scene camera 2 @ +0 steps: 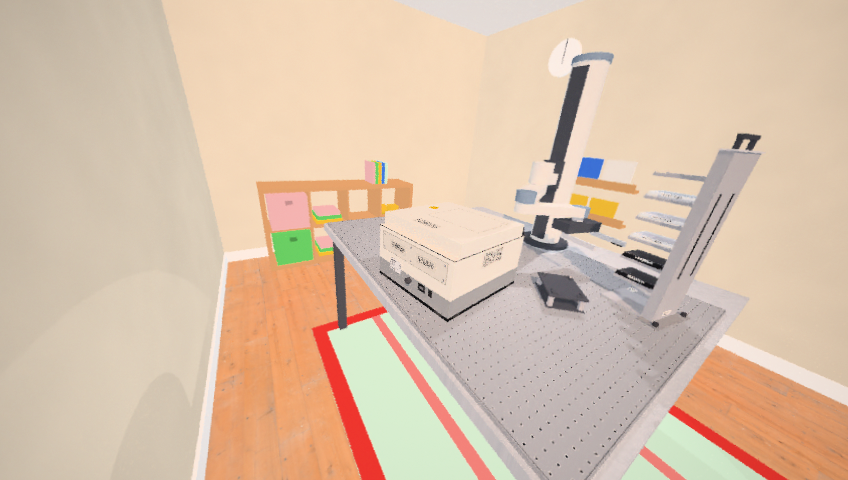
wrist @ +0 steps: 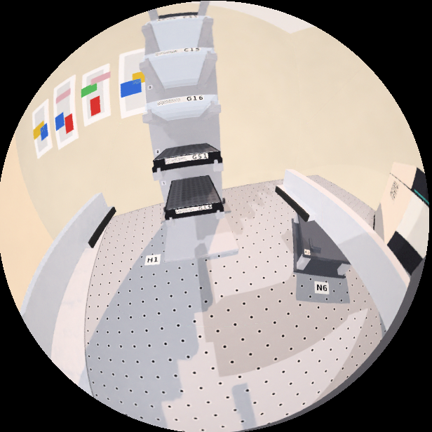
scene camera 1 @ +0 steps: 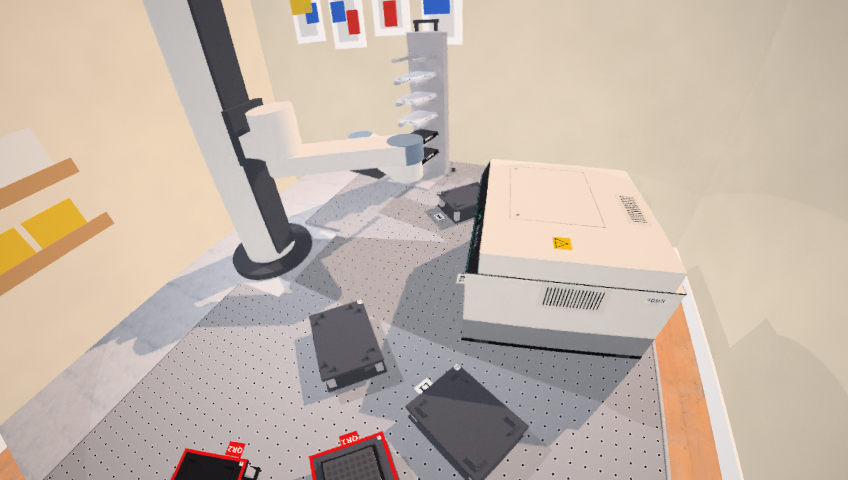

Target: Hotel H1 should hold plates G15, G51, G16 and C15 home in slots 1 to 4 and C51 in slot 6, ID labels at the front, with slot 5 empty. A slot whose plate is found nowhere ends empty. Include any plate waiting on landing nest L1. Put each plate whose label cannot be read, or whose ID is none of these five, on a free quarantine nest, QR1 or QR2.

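Seen in the pictures: gripper, fingertip midpoint: (scene camera 2: 610,246); arm's base at its link origin: (scene camera 2: 543,241) (scene camera 1: 273,251).
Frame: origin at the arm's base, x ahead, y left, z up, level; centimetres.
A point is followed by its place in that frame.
Observation:
Hotel H1 (scene camera 1: 439,56) @(x 34.7, y 59.1, z 45.6 cm) (scene camera 2: 723,190) @(x 33.0, y 62.4, z 43.6 cm) (wrist: 185,132) stands at the back. Black plates G15 (wrist: 194,195) and G51 (wrist: 187,150) sit in slots 1 and 2. Clear plates G16 (scene camera 1: 417,118) @(x 29.0, y 50.9, z 26.2 cm) (wrist: 182,109), C15 (scene camera 1: 416,98) @(x 29.5, y 50.1, z 33.3 cm) (wrist: 177,69) and C51 (scene camera 1: 415,77) @(x 30.1, y 48.8, z 40.4 cm) (wrist: 179,34) sit in slots 3, 4 and 5, labels forward; C51's is partly cut off. The top shelf (scene camera 1: 414,58) @(x 24.9, y 60.8, z 44.7 cm), slot 6, is empty. My gripper (wrist: 191,186) is open and empty, facing the hotel from in front. Landing nest L1 (scene camera 1: 467,422) @(x 69.6, y -29.0, z 6.2 cm) is empty. QR1 (scene camera 1: 389,455) @(x 60.2, y -38.1, z 6.3 cm) seems to hold a dark welled plate; QR2's (scene camera 1: 183,462) @(x 29.9, y -54.2, z 6.3 cm) contents are unclear.
Empty nest N6 (scene camera 1: 461,199) @(x 49.2, y 35.4, z 6.3 cm) (scene camera 2: 560,288) @(x 53.0, y 40.1, z 6.3 cm) (wrist: 325,240) stands right of the hotel in the wrist view. Another dark nest (scene camera 1: 346,342) @(x 43.1, y -22.3, z 6.3 cm) stands near L1. A large cream instrument (scene camera 1: 553,202) @(x 75.6, y 9.1, z 25.7 cm) (scene camera 2: 452,237) @(x 91.7, y 25.5, z 25.7 cm) stands beyond N6. The arm's column (scene camera 1: 229,148) @(x 5.8, y -4.7, z 36.4 cm) (scene camera 2: 586,118) @(x 3.4, y 6.7, z 64.4 cm) rises beside the bench.

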